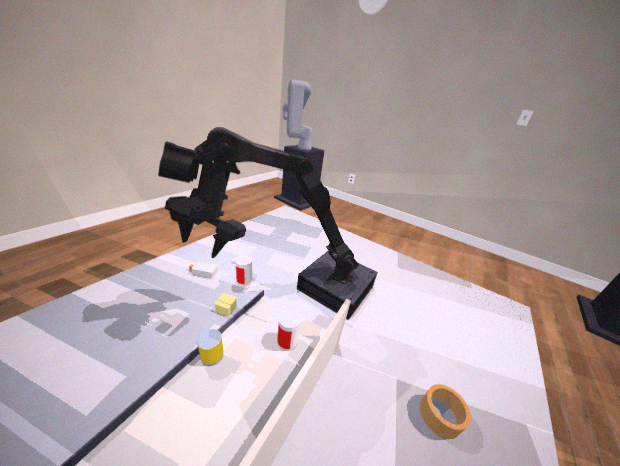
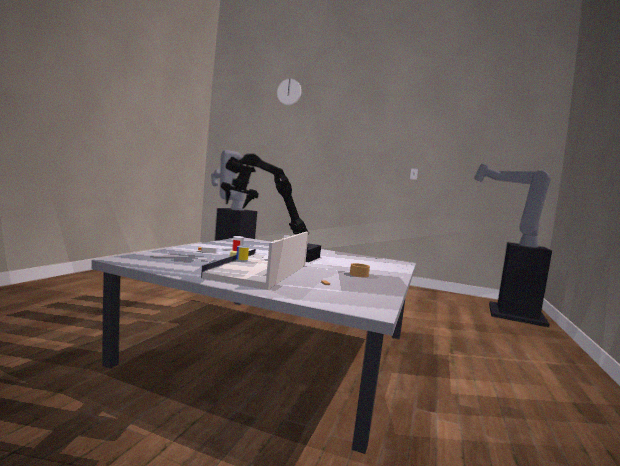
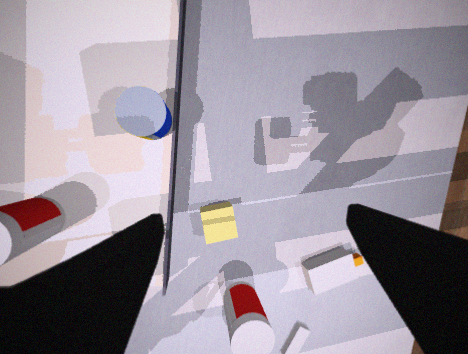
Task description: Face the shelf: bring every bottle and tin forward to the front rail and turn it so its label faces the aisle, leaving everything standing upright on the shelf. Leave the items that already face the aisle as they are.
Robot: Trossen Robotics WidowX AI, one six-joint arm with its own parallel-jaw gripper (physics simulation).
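Frame: origin at the arm's base, x ahead, y left, z up, level; millimetres.
Where they show: gripper, fingertip midpoint: [image 1: 198, 249] [image 2: 234, 206] [image 3: 254, 217]; arm's base at its link origin: [image 1: 341, 275].
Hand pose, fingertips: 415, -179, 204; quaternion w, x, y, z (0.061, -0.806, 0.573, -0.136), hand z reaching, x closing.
Observation:
Each offset is from my fingertips to the top centre of the thing, as dx, dy, dz. Level surfaces: height alone.
A red-labelled white bottle @[-114, +210, -153] [image 1: 287, 334] [image 3: 35, 212] stands upright on the shelf floor @[dz -252] [image 1: 170, 415], nearer the back board [image 1: 306, 375] [image 2: 288, 258] than the front rail @[+93, +79, -227] [image 1: 150, 391] [image 3: 180, 65]. A tin @[+52, +104, -182] [image 1: 211, 349] [image 2: 243, 253] [image 3: 141, 111] stands upright close against the rail; its yellow side faces the back board, its blue side the rail. Another red-labelled white bottle @[-192, -96, -179] [image 1: 243, 273] [image 2: 238, 243] [image 3: 247, 302] stands on the table outside the shelf, past the rail's end. My gripper [image 1: 200, 248] [image 2: 236, 204] [image 3: 254, 217] is open and empty, high above the table on the aisle side.
A yellow block @[-69, -24, -240] [image 1: 225, 304] [image 3: 219, 223] lies on the aisle side near the rail. A white box @[-105, -240, -250] [image 1: 204, 271] [image 3: 332, 272] with an orange end lies farther out. An orange ring @[-247, +601, -228] [image 1: 443, 428] [image 2: 359, 271] and a small orange piece @[+51, +541, -270] [image 2: 325, 282] lie behind the back board.

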